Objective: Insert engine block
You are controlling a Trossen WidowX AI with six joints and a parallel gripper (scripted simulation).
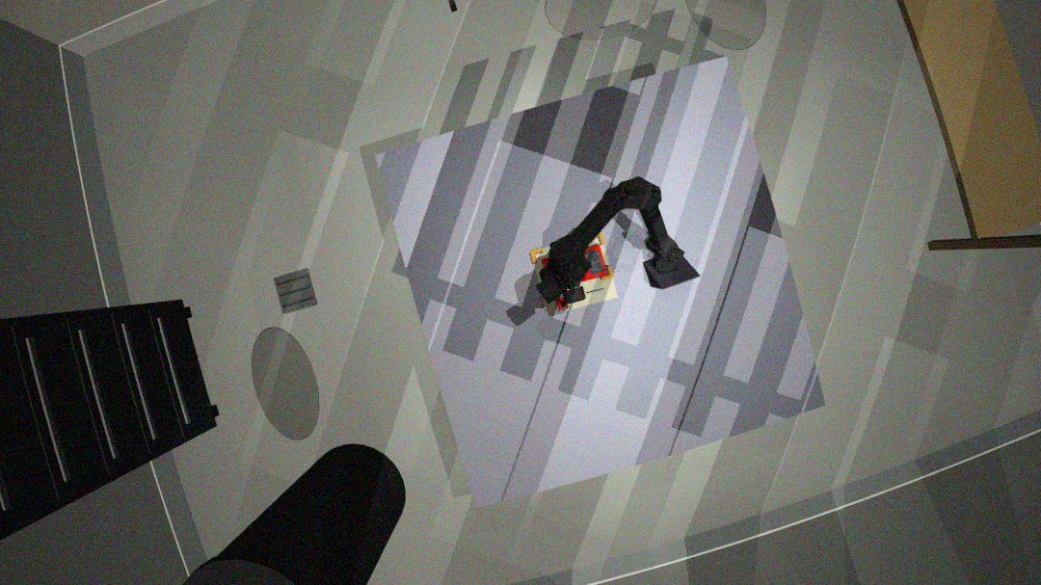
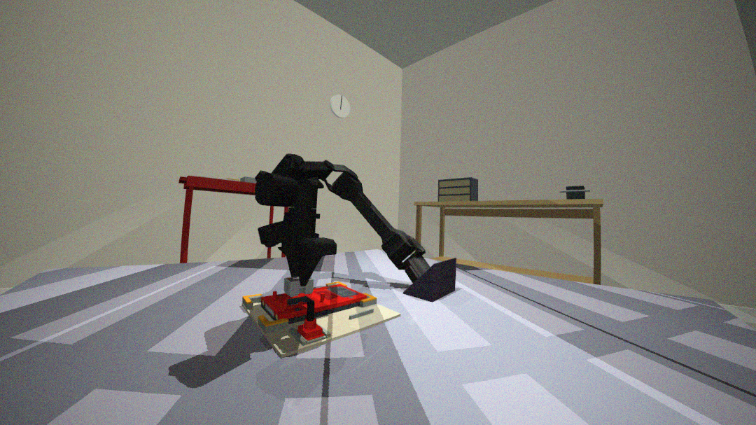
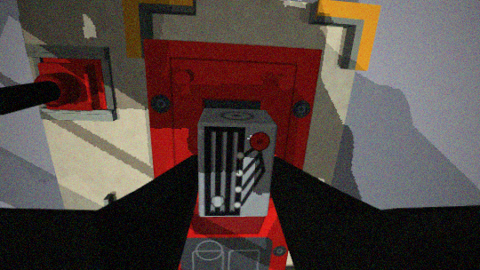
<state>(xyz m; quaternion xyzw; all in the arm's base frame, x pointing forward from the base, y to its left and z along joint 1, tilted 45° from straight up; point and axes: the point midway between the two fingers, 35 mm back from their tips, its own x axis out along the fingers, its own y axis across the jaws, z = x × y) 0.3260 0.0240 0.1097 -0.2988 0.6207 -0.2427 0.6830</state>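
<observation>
The black upright peg is 2 cm ahead of my gripper tip, 11 cm to the left of it and 2 cm below it. Round my gripper tip: engine block: 1 cm below.
</observation>
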